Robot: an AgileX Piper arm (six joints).
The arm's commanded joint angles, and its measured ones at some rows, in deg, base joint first. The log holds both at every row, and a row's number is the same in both.
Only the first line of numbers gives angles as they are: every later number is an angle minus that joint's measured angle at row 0.
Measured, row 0:
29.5 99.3 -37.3 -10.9 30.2 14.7
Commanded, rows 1 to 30:
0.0 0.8 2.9 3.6 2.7 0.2
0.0 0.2 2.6 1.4 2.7 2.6
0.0 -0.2 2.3 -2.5 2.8 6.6
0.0 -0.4 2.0 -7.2 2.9 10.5
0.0 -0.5 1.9 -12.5 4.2 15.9
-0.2 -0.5 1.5 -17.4 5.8 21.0
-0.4 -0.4 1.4 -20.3 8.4 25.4
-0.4 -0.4 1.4 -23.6 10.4 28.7
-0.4 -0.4 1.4 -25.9 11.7 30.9
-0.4 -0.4 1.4 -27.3 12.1 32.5
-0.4 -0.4 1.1 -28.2 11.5 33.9
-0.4 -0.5 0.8 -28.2 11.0 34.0
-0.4 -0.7 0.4 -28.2 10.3 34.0
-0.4 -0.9 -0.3 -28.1 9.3 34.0
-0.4 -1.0 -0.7 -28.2 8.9 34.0
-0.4 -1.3 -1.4 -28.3 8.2 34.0
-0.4 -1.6 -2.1 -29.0 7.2 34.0
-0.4 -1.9 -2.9 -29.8 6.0 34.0
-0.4 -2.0 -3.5 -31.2 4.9 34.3
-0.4 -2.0 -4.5 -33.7 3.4 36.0
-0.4 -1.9 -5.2 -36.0 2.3 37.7
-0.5 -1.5 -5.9 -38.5 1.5 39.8
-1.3 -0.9 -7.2 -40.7 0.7 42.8
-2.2 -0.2 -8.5 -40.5 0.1 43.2
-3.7 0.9 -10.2 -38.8 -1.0 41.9
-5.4 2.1 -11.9 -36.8 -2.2 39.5
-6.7 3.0 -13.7 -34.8 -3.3 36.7
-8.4 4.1 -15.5 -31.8 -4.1 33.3
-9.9 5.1 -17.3 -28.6 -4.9 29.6
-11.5 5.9 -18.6 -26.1 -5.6 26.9
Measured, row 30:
-6.4 2.7 -13.5 -34.1 -2.8 36.8
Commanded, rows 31 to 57:
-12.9 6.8 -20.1 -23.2 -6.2 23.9
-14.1 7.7 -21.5 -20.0 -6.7 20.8
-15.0 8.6 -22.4 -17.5 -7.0 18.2
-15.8 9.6 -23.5 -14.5 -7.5 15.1
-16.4 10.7 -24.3 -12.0 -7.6 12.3
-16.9 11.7 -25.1 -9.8 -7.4 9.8
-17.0 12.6 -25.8 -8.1 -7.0 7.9
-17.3 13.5 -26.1 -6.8 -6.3 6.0
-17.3 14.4 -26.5 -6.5 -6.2 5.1
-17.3 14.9 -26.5 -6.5 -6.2 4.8
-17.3 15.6 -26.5 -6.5 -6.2 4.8
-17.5 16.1 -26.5 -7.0 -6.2 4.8
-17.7 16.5 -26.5 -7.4 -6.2 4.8
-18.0 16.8 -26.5 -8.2 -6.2 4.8
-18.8 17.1 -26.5 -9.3 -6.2 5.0
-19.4 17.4 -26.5 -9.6 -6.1 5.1
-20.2 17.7 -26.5 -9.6 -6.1 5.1
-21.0 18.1 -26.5 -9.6 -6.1 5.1
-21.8 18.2 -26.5 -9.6 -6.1 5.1
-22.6 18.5 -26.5 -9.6 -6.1 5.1
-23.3 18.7 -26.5 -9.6 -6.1 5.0
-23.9 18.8 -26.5 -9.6 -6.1 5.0
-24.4 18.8 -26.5 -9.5 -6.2 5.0
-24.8 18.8 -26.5 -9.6 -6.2 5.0
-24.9 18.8 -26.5 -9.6 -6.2 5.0
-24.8 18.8 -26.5 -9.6 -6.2 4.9
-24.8 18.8 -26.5 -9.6 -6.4 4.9
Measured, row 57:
-23.9 17.6 -26.8 -8.6 -7.8 5.5
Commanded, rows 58 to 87:
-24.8 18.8 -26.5 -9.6 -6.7 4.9
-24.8 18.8 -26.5 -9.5 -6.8 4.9
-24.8 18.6 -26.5 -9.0 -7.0 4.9
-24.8 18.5 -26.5 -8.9 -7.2 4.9
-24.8 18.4 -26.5 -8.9 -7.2 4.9
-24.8 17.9 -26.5 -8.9 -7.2 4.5
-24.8 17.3 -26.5 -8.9 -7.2 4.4
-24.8 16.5 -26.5 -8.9 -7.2 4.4
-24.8 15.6 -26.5 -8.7 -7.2 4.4
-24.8 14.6 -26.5 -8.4 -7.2 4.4
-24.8 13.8 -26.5 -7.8 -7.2 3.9
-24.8 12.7 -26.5 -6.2 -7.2 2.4
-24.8 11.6 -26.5 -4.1 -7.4 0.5
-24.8 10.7 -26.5 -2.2 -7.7 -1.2
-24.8 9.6 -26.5 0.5 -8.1 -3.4
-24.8 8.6 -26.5 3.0 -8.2 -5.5
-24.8 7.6 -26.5 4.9 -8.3 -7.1
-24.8 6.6 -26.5 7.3 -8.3 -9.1
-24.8 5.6 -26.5 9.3 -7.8 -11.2
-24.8 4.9 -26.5 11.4 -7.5 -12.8
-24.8 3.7 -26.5 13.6 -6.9 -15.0
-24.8 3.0 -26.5 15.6 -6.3 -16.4
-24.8 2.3 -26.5 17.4 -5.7 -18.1
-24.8 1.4 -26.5 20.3 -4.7 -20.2
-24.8 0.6 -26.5 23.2 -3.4 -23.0
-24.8 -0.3 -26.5 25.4 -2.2 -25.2
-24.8 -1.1 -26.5 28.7 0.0 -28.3
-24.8 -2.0 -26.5 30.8 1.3 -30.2
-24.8 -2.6 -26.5 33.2 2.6 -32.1
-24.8 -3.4 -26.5 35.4 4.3 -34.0
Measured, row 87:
-24.6 -0.3 -26.5 26.3 -1.3 -25.7
